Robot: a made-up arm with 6 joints. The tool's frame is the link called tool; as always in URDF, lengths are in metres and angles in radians. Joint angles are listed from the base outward. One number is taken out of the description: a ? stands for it. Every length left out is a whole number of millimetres.
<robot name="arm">
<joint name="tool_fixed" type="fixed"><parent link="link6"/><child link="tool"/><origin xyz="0 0 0"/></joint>
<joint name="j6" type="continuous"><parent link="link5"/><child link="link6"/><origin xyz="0 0 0"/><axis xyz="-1 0 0"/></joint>
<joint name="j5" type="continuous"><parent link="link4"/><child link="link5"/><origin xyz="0 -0.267 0"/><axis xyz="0 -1 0"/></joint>
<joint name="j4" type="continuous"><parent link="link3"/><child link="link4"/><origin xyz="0.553 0 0"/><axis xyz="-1 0 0"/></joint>
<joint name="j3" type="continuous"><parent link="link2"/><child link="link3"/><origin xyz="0 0 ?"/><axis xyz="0 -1 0"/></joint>
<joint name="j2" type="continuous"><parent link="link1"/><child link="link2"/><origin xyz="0 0 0"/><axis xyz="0 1 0"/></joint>
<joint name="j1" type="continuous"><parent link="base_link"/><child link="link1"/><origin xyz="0 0 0.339"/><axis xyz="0 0 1"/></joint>
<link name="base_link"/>
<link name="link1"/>
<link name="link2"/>
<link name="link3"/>
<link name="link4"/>
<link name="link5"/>
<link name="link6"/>
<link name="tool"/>
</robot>
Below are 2 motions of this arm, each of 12 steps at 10 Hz.
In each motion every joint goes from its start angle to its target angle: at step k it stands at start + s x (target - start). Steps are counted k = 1, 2, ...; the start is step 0. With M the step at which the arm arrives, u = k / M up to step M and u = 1 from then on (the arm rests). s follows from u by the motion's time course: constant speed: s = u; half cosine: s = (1 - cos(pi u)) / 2; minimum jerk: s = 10 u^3 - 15 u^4 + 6 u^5.
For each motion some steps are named. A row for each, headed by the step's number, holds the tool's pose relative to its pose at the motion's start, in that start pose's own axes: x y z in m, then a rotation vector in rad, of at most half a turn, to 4 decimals.
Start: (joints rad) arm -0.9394 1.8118 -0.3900 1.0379 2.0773 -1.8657
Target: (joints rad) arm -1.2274 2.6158 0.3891 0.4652 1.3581 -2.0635
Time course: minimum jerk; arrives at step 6
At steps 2, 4, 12:
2: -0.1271 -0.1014 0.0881 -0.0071 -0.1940 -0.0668
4: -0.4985 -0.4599 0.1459 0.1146 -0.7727 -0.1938
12: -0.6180 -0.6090 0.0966 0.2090 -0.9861 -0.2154

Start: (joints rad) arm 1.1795 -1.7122 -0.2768 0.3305 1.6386 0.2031
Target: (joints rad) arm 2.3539 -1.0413 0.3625 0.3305 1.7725 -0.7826
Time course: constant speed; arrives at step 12
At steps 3, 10, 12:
3: -0.1858 -0.1988 -0.2136 0.2610 -0.0156 -0.2962
10: -0.8409 -0.2829 -0.6532 0.7765 -0.3350 -0.9585
12: -1.0223 -0.1927 -0.7510 0.8826 -0.4975 -1.1261

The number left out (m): 1.003
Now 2 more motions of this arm.
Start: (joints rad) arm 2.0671 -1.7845 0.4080 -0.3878 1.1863 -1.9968
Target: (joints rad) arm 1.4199 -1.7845 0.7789 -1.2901 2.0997 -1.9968
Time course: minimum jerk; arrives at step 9
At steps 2, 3, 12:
2: -0.0142 -0.0414 -0.0536 0.0461 0.0216 0.0820
3: -0.0471 -0.1131 -0.1491 0.1289 0.0485 0.2213
12: -0.4677 -0.4560 -0.7351 0.5615 -0.1209 0.8921

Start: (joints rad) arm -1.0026 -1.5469 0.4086 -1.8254 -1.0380 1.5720
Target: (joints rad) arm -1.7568 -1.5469 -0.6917 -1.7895 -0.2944 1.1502
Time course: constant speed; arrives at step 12
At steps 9, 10, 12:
9: -0.0790 0.4325 -0.4843 0.3713 0.8838 -0.8719
10: -0.1114 0.4829 -0.5130 0.3562 0.9643 -1.0006
12: -0.1786 0.5857 -0.5541 0.2877 1.1044 -1.2694

